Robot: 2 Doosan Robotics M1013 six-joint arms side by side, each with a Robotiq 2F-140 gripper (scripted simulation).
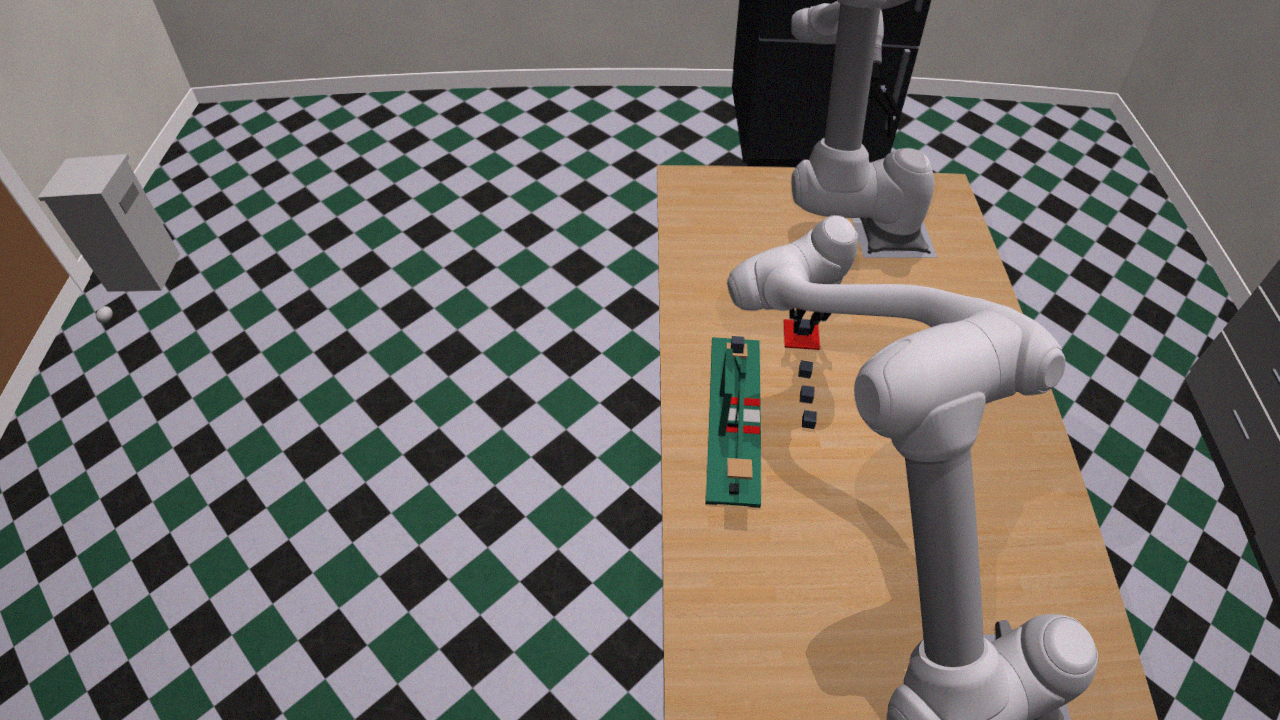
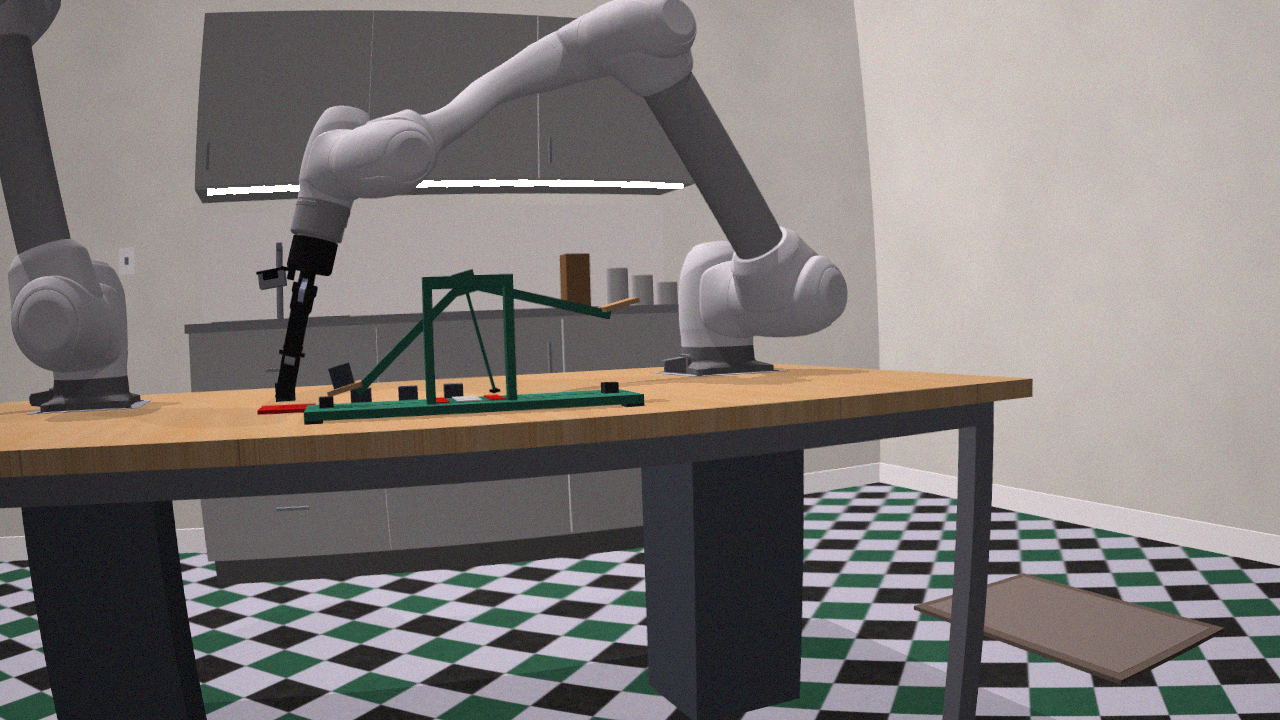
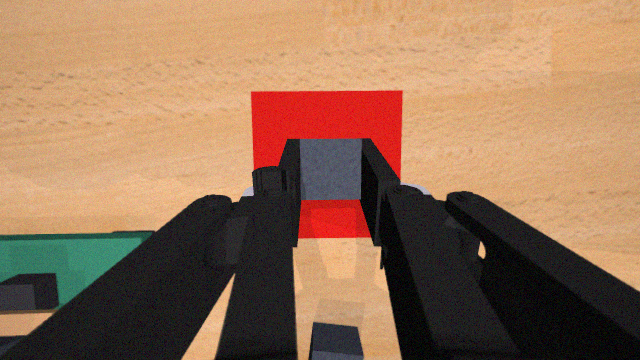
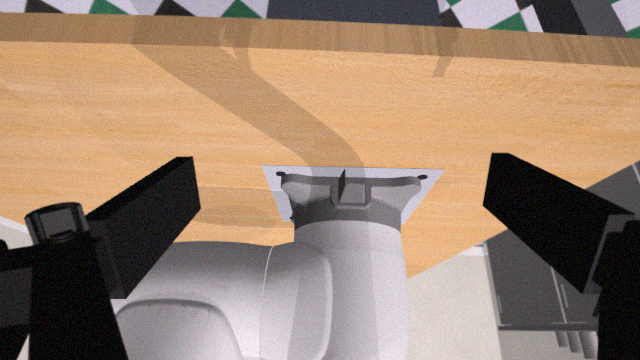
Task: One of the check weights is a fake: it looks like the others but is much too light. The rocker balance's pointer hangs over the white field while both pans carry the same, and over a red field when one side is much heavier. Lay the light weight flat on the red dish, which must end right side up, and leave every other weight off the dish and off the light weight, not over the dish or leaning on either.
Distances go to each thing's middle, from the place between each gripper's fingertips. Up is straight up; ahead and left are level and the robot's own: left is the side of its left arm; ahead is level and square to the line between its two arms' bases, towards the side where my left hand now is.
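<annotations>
The beam (image 2: 604, 311) is 19 cm ahead of my left hand (image 2: 284, 398), 27 cm to the left of it and 5 cm above it. Counted from that same left hand, the green rocker balance (image 2: 610, 394) is 19 cm ahead, 26 cm to the left and 4 cm above. And the red dish (image 3: 277, 116) is 5 cm below my left hand.
From my right hand, the beam is 49 cm ahead, 99 cm to the left and 2 cm below, whereas the green rocker balance is 49 cm ahead, 98 cm to the left and 3 cm below. With the red dish as the reference, I find my right gripper (image 1: 867, 135) 30 cm short of it, 72 cm to the right of it and 12 cm above it.
</annotations>
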